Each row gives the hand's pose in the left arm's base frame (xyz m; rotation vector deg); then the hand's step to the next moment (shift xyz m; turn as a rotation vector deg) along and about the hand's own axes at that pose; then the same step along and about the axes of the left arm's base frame.
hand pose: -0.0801 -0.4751 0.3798 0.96 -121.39 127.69
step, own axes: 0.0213 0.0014 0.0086 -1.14 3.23 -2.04
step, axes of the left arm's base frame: -0.0217 -0.0078 0.0002 1.03 1.83 -3.39
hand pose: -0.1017 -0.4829 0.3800 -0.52 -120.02 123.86
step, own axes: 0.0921 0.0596 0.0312 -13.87 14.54 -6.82
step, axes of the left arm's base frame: -0.0996 -0.0236 -0.0502 13.09 5.03 -15.92
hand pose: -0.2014 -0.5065 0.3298 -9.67 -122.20 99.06
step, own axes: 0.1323 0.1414 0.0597 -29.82 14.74 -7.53
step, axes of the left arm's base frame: -0.1643 0.0221 -0.1165 27.96 0.44 -19.53
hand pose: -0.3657 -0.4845 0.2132 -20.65 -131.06 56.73
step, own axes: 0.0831 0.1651 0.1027 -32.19 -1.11 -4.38
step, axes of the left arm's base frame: -0.1283 0.0935 -0.1397 27.71 -13.26 -10.64
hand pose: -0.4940 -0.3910 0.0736 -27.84 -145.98 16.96
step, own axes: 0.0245 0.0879 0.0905 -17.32 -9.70 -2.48
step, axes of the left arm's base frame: -0.0431 0.0797 -0.0911 12.42 -15.42 -2.89
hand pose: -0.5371 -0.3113 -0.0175 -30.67 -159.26 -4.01
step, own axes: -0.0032 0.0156 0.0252 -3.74 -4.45 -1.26
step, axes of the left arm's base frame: 0.0013 0.0160 -0.0251 2.02 -5.59 0.09
